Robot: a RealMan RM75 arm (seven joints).
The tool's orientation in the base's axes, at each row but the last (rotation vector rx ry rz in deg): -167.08 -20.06 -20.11; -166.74 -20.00 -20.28; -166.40 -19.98 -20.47; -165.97 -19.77 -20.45; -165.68 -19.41 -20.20
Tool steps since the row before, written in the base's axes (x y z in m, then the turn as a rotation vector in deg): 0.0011 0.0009 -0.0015 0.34 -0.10 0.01; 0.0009 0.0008 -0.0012 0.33 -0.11 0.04; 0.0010 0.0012 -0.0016 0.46 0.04 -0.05; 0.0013 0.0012 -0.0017 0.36 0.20 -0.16; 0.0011 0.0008 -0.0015 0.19 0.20 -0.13
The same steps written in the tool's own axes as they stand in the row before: 0.0008 -0.0004 0.0019 0.30 0.18 0.04; 0.0007 -0.0003 0.0015 0.30 0.18 0.01; 0.0008 -0.0006 0.0020 0.43 0.09 0.15; 0.0010 -0.0005 0.0022 0.34 -0.07 0.27; 0.0008 -0.0002 0.0018 0.19 -0.12 0.21
